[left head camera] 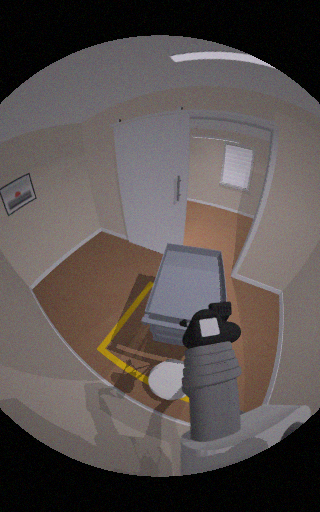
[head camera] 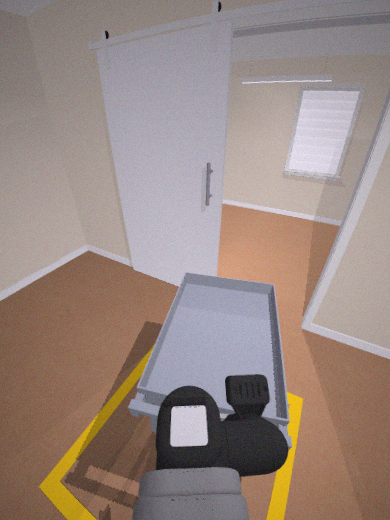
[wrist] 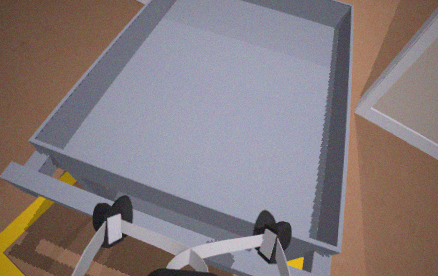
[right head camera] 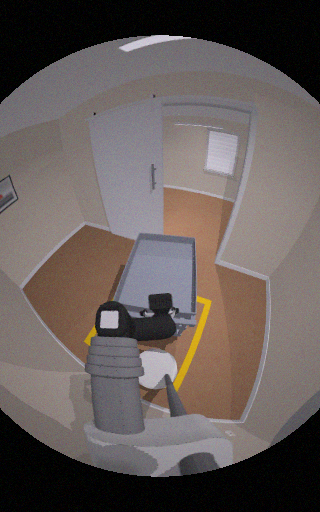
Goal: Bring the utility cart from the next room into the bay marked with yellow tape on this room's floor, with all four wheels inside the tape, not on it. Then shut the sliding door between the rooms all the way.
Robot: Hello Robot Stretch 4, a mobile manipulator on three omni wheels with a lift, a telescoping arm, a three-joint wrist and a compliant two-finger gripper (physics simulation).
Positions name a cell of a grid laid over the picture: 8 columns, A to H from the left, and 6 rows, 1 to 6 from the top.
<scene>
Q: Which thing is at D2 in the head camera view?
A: A sliding door.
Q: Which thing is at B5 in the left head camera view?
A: A beige wall.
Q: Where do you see a yellow tape bay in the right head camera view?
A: At E5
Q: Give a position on a window with blinds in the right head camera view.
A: F2
</scene>
